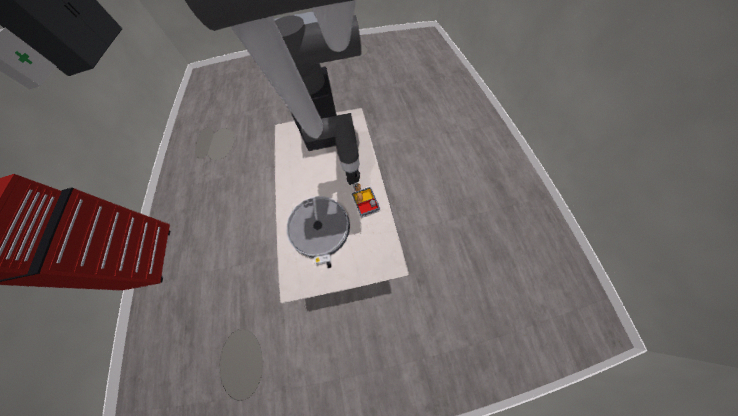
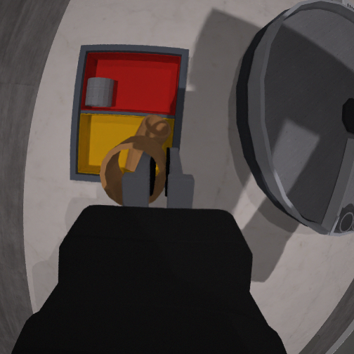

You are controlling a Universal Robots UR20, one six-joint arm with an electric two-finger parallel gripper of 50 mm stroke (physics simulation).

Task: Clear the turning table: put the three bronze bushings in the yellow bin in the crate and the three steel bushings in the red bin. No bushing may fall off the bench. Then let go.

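Places are measured from the arm's base along level axes (x back, y right, z up), in millimetres.
Where they show: gripper, fingertip midpoint: (image 1: pixel 355 189); arm's base, origin of the base link: (image 1: pixel 307 83).
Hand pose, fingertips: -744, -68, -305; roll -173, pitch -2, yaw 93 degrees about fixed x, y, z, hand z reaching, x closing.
Note:
Each offset is from my fingertips to the top centre of the thing, as dx, dy, dz. "spot": to the spot under its first point. Level surfaces: height alone.
My gripper (image 1: pixel 355 183) (image 2: pixel 160 161) is shut on the wall of a large bronze bushing (image 1: pixel 357 187) (image 2: pixel 111 172), held above the crate (image 2: pixel 184 70) at the yellow bin's near edge. Bronze lies in the yellow bin (image 1: pixel 367 194) (image 2: pixel 100 145), partly behind the held ring: a smaller bushing (image 2: pixel 156 128) and a tube-like part beside it; whether these are one or two pieces I cannot tell. A steel bushing {-66, -93, -140} (image 1: pixel 372 203) (image 2: pixel 100 92) lies in the red bin (image 1: pixel 367 209) (image 2: pixel 142 80). Small grey rings {+85, +320, -93} (image 1: pixel 309 203) (image 2: pixel 346 221) show near the rim of the turning table {-96, +325, -123} (image 1: pixel 333 232) (image 2: pixel 300 75).
The turning table has a dark centre hub {-96, +325, -123} (image 1: pixel 317 225) (image 2: pixel 349 115) and a straight grey bar (image 2: pixel 341 185) above its surface. It stands beside the crate on the pale bench {dz -184} (image 1: pixel 361 258). A small control box {spot: -334, +351, -125} (image 1: pixel 323 259) is at its front. A red drawer cabinet (image 1: pixel 93 237) stands left of the bench.

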